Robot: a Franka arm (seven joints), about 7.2 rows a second.
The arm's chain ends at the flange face. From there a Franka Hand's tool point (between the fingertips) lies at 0.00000 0.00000 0.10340 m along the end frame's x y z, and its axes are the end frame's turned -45 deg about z.
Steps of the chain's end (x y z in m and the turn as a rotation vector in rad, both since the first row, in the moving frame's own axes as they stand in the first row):
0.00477, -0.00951, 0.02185, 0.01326, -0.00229, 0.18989
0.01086, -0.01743, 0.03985, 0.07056, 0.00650, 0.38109
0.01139, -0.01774, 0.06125, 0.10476, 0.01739, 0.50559
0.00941, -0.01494, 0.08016, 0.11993, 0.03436, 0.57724
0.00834, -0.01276, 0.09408, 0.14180, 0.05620, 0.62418
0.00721, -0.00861, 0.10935, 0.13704, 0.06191, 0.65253
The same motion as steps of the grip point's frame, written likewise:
0.01100, -0.00441, 0.02184, 0.01100, 0.00776, 0.18989
0.02638, -0.00815, 0.03959, 0.04530, 0.05449, 0.38109
0.03072, -0.00839, 0.06068, 0.06178, 0.08637, 0.50559
0.02961, -0.00665, 0.07938, 0.06051, 0.10910, 0.57724
0.03031, -0.00460, 0.09292, 0.06053, 0.14001, 0.62418
0.02640, -0.00151, 0.10822, 0.05312, 0.14068, 0.65253

